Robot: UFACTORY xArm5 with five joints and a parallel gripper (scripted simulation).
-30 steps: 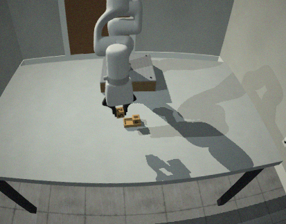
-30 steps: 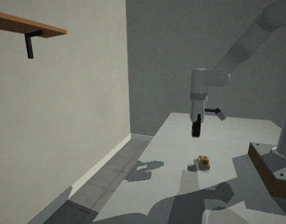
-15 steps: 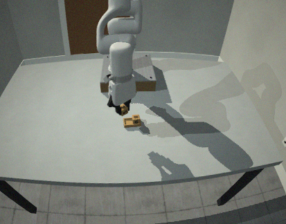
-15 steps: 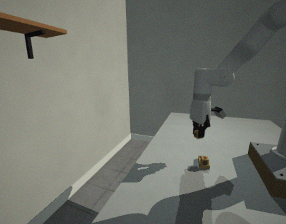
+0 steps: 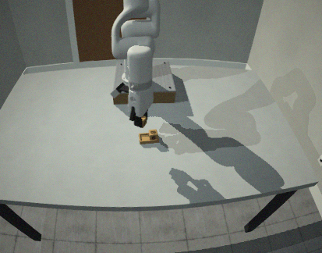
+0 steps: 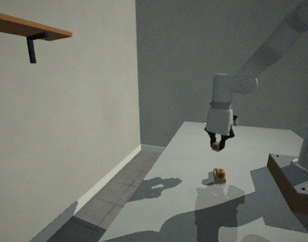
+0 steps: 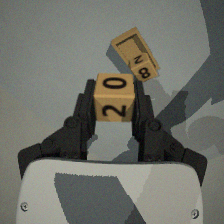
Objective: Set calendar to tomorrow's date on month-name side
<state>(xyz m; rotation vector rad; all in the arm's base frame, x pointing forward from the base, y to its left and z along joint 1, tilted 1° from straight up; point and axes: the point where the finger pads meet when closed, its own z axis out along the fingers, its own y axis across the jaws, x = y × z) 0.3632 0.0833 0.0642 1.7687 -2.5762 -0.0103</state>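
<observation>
Now: hand 30 mm past the wooden calendar tray, 30 mm to the right of it and 130 mm above it.
</observation>
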